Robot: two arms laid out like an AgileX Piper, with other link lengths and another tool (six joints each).
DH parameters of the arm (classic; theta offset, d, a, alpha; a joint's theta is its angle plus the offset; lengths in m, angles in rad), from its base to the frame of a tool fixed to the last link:
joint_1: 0 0.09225 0 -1.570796
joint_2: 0.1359 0 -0.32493 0
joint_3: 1.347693 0 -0.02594 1.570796
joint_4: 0 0.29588 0 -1.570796
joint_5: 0 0 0 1.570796
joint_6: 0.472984 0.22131 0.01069 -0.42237
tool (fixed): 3.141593 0.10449 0 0
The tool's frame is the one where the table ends.
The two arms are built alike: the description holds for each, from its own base.
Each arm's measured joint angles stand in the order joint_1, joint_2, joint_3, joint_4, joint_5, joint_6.
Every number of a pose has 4 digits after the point. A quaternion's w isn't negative.
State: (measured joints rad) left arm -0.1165 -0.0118 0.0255 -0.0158 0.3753 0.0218; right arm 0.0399 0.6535 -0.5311 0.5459 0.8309 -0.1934
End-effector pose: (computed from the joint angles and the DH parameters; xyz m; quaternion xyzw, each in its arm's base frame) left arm 0.2793 0.0087 0.0957 -0.7302 0.1107 -0.6204 0.2638; right arm 0.2695 0.1695 0.1549 -0.8028 0.1441 -0.3258 0.4782
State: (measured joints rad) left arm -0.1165 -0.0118 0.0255 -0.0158 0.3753 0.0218; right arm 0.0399 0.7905 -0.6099 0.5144 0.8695 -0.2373
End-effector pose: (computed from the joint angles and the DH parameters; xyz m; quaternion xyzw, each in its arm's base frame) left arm 0.2793 0.0087 0.0957 -0.7302 0.1107 -0.6204 0.2638; right arm 0.2808 0.1689 0.1430 -0.8315 0.1306 -0.2883 0.4565
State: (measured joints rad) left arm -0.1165 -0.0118 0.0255 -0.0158 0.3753 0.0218; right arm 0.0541 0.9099 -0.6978 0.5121 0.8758 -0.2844
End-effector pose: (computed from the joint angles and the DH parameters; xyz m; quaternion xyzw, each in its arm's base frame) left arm 0.2793 0.0087 0.0957 -0.7302 0.1107 -0.6204 0.2638; right arm 0.3003 0.1749 0.1470 -0.8438 0.1088 -0.2707 0.4504
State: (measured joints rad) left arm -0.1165 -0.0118 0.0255 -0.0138 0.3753 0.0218; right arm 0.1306 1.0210 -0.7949 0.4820 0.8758 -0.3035
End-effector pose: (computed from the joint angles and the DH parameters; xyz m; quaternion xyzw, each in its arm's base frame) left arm 0.2793 0.0089 0.0958 -0.7299 0.1113 -0.6204 0.2646; right arm 0.3142 0.1953 0.1517 -0.8575 0.0638 -0.2499 0.4453
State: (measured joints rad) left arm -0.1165 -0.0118 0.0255 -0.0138 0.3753 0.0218; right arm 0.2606 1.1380 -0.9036 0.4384 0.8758 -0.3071
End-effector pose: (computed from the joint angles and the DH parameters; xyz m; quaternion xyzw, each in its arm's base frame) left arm 0.2793 0.0089 0.0958 -0.7299 0.1113 -0.6204 0.2646; right arm 0.3199 0.2344 0.1546 -0.8695 -0.0020 -0.2205 0.4419
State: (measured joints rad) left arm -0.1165 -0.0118 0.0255 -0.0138 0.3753 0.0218; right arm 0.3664 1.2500 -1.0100 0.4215 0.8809 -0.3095
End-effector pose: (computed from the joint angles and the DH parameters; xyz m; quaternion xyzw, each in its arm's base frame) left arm 0.2793 0.0089 0.0958 -0.7299 0.1113 -0.6204 0.2646; right arm 0.3244 0.2755 0.1575 -0.8727 -0.0522 -0.1938 0.4450
